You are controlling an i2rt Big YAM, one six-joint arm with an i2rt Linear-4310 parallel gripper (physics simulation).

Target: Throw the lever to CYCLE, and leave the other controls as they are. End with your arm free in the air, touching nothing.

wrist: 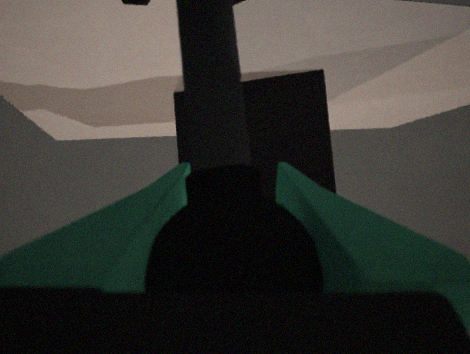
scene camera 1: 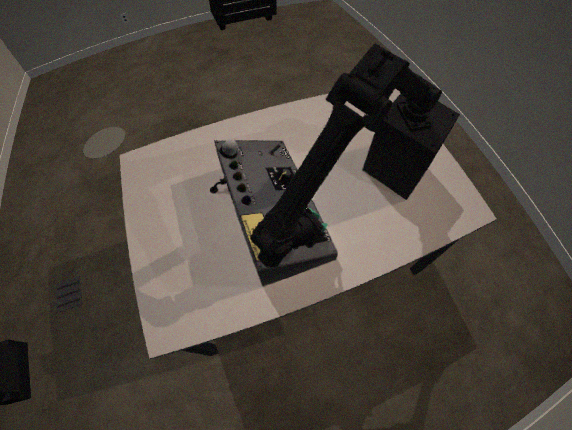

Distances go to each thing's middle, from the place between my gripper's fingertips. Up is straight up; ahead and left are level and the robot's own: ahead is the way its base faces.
My hand is 40 mm short of the lever [wrist: 228, 238], 20 mm to the right of it and 10 mm above it. From my hand the other things lie so: grey control panel [scene camera 1: 249, 167] 150 mm ahead, 140 mm to the right, 50 mm below.
